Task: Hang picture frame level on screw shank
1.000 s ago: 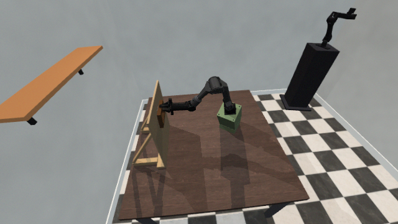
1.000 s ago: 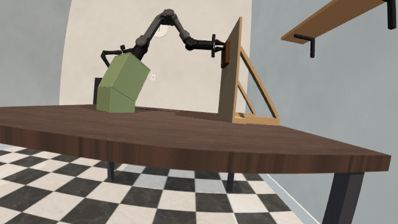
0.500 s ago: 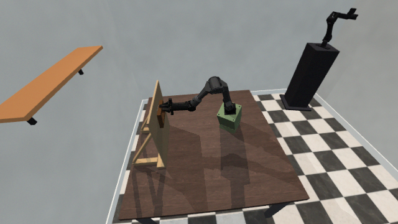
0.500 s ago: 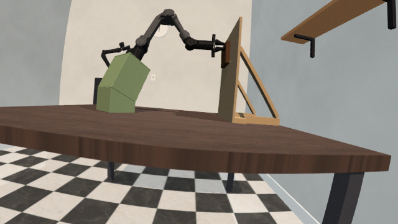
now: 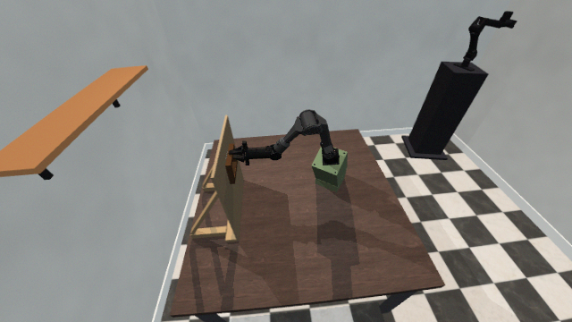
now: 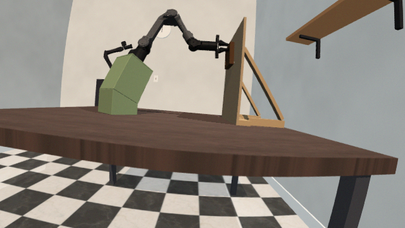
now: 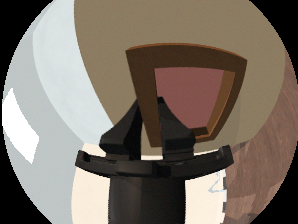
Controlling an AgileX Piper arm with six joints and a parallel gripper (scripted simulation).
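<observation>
Now: the brown picture frame 6 cm below my hand, 1 cm to the left of it and 1 cm ahead of it.
</observation>
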